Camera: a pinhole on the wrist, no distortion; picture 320 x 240 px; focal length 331.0 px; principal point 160.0 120.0 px. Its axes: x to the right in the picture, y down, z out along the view. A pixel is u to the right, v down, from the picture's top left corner.
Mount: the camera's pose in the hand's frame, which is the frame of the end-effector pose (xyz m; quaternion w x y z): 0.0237 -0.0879 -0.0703 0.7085 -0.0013 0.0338 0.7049
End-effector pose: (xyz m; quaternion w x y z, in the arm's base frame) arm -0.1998 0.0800 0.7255 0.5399 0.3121 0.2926 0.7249
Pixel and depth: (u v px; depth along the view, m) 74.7 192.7 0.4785
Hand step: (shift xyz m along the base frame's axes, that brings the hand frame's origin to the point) 0.4466 0.0247 0.1147
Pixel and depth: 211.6 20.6 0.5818
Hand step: 0.3141 0.2535 0.3694
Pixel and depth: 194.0 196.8 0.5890
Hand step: 0.4175 -0.0377 0.3203
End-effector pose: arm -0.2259 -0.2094 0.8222 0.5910 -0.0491 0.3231 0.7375
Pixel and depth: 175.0 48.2 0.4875
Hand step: 0.1202 0.3508 0.2358
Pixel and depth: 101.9 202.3 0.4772
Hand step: 0.2833 0.1743 0.2983
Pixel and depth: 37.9 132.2 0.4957
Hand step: 0.3483 0.2781 0.2260
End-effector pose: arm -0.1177 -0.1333 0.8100 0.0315 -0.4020 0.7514 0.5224
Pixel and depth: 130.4 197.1 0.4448
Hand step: -0.0347 0.3283 -0.2239
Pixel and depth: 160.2 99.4 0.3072
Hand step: -0.0799 0.1486 -0.1882
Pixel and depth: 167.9 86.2 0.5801
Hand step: -0.2331 0.3406 -0.3144
